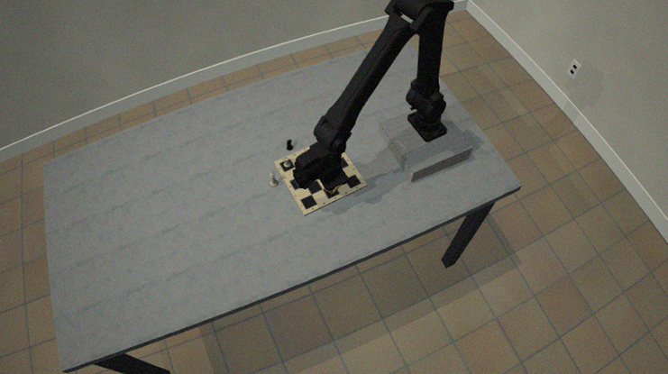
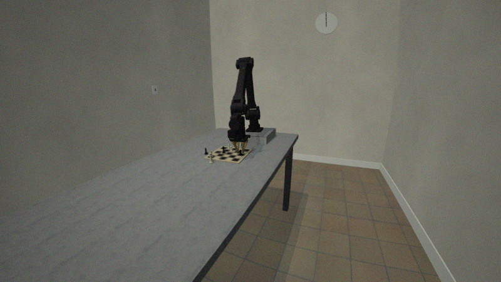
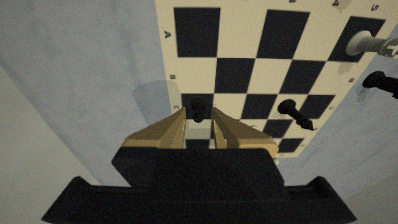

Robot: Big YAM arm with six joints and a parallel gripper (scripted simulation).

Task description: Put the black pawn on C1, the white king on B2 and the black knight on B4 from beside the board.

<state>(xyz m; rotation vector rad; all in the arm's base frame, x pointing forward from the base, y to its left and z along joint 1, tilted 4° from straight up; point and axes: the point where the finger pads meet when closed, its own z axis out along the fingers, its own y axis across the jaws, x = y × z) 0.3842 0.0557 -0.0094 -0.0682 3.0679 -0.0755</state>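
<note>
My gripper is now 10 mm above the black pawn. Round my hand: chessboard 70 mm to the right, 20 mm below; white king 140 mm ahead, 110 mm to the right; black chess piece 110 mm to the right.
</note>
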